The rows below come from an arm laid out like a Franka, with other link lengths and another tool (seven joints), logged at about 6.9 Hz.
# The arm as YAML. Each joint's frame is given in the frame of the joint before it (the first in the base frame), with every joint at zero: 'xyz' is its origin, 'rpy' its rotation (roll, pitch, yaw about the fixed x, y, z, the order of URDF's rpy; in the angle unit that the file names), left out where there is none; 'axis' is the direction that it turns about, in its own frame. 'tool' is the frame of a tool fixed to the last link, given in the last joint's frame.
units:
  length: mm
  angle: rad
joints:
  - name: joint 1
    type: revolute
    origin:
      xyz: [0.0, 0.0, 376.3]
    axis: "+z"
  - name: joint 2
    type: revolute
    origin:
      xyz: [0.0, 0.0, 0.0]
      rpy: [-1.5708, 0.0, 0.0]
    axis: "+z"
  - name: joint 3
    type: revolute
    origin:
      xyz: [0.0, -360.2, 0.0]
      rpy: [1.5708, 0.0, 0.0]
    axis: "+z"
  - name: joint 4
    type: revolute
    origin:
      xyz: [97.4, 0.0, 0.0]
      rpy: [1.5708, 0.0, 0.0]
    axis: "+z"
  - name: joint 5
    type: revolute
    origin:
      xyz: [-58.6, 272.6, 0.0]
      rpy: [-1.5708, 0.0, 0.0]
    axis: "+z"
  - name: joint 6
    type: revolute
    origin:
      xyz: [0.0, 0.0, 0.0]
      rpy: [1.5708, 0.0, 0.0]
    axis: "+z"
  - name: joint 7
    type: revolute
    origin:
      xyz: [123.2, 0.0, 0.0]
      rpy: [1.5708, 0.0, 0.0]
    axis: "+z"
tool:
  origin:
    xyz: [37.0, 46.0, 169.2]
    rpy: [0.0, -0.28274, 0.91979]
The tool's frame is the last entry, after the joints.
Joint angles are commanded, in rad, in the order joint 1, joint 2, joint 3, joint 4, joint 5, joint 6, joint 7. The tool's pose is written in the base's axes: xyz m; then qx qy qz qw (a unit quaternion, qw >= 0). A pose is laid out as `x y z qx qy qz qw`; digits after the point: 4 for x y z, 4 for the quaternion.
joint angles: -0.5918 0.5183 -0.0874 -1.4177 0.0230 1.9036 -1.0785
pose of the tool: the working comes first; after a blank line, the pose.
Where each joint sits with the arm in this pose, in the base's axes (m; each line is computed from the numbers above, not from the rounded line before):
joint 1: 0.0000 0.0000 0.3763
joint 2: 0.0000 0.0000 0.3763
joint 3: 0.1481 -0.0995 0.6892
joint 4: 0.2133 -0.1536 0.6411
joint 5: 0.4286 -0.3257 0.5990
joint 6: 0.4286 -0.3257 0.5990
joint 7: 0.5246 -0.4028 0.5952
the tool: 0.5703 -0.4303 0.4242

0.5703 -0.4303 0.4242 -0.9543 0.2538 0.1543 0.0323
